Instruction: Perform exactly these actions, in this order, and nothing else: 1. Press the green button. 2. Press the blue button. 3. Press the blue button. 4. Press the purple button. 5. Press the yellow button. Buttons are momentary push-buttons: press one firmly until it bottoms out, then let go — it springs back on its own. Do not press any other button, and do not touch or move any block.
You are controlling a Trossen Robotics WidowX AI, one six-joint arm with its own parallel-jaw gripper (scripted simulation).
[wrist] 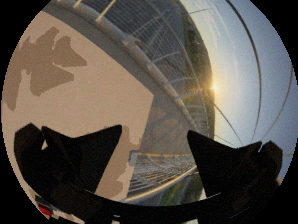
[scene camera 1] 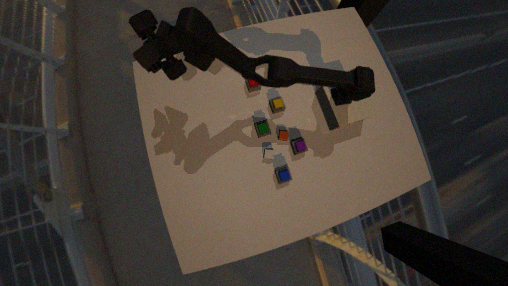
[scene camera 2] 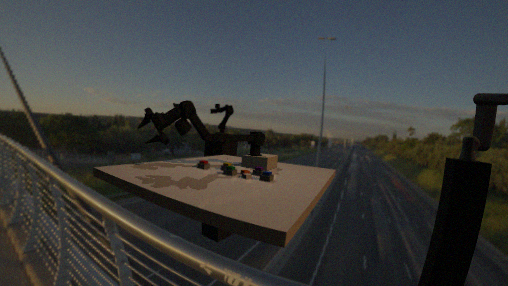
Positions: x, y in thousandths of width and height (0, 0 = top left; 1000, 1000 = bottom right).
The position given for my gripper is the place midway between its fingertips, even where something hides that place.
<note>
My gripper (scene camera 1: 300, 180) is open and holds nothing.
My gripper also shows in the wrist view (wrist: 522, 587).
</note>
